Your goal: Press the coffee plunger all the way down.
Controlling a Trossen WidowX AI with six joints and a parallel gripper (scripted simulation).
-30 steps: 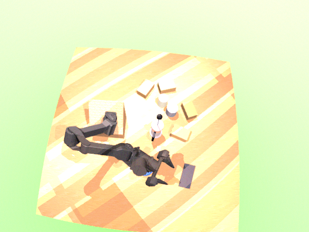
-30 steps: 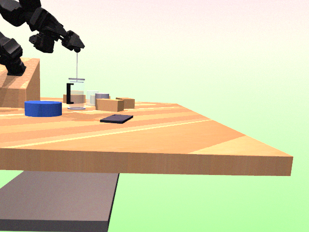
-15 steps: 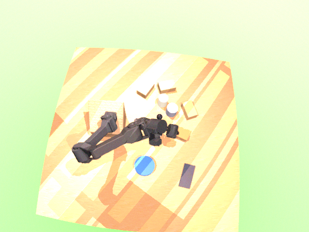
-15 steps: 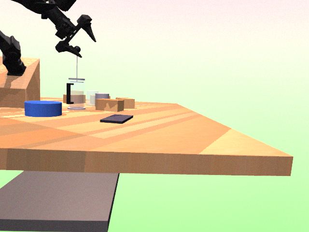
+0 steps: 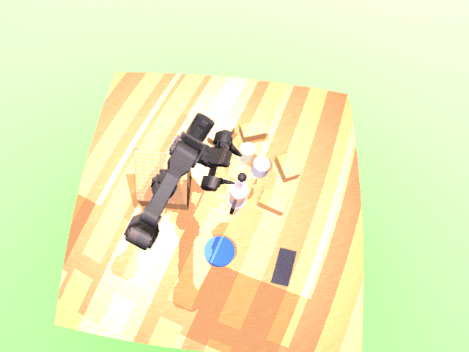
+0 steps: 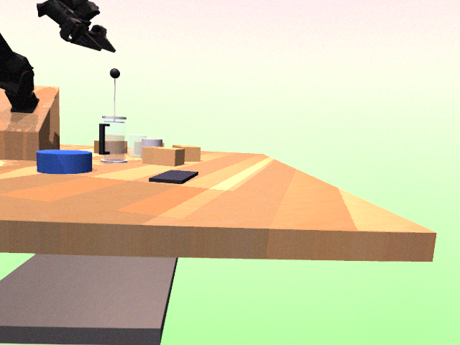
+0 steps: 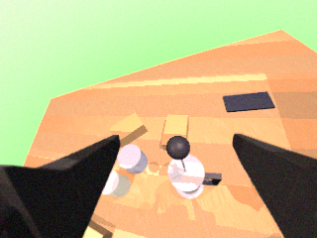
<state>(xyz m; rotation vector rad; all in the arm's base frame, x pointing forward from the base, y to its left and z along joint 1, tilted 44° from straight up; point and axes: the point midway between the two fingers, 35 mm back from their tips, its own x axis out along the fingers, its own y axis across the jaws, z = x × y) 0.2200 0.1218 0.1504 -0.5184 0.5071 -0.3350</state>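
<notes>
The coffee press is 200 mm below my gripper tip, 10 mm to the right of it and 10 mm ahead of it. The rest, counted from my gripper tip: white cylinder 290 mm below, 210 mm to the left, 50 mm ahead; blue disc 310 mm below, 220 mm to the right, 40 mm behind; dark flat slab 320 mm below, 270 mm to the right, 230 mm ahead.
</notes>
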